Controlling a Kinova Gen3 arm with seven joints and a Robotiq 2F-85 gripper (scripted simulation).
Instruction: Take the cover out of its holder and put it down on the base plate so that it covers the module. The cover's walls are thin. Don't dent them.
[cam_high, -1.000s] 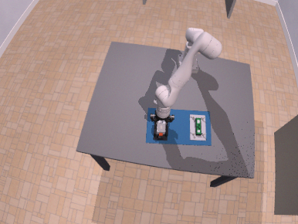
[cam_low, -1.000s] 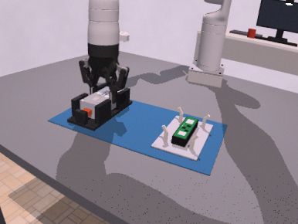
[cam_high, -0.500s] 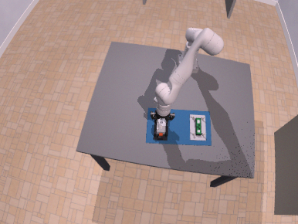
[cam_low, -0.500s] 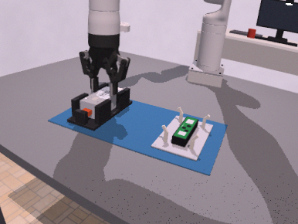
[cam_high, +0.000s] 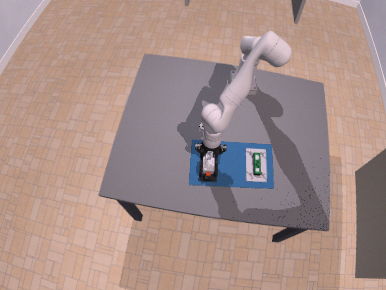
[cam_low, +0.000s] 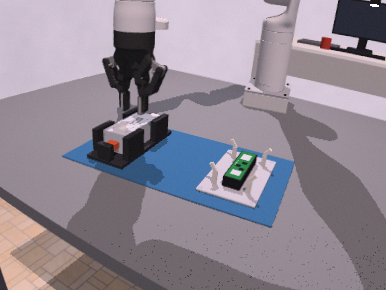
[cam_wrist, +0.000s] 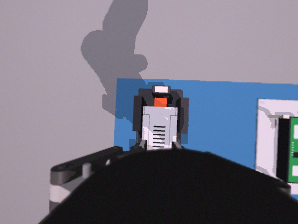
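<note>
The light grey cover is 60 mm below my hand.
</note>
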